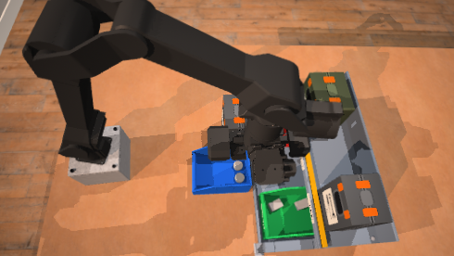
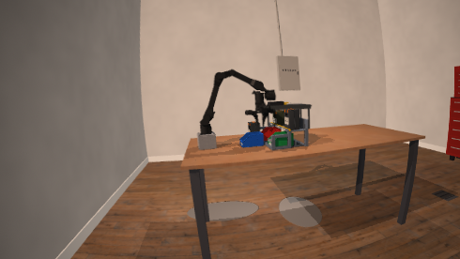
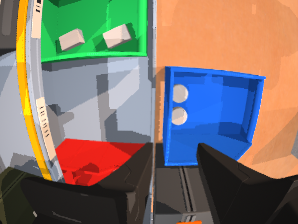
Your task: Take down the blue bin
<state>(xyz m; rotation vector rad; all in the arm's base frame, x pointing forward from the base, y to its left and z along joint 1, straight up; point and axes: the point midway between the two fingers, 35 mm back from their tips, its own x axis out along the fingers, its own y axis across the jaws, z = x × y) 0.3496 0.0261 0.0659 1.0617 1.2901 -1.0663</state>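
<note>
The blue open bin is 60 mm behind my hand, 10 mm to the right of it and 120 mm below it. Also, from my hand: red bin: 70 mm ahead, 130 mm to the left, 110 mm below; green bin: 110 mm ahead, 90 mm to the right, 110 mm below; yellow rail: 120 mm ahead, 20 mm to the left, 50 mm below.
</note>
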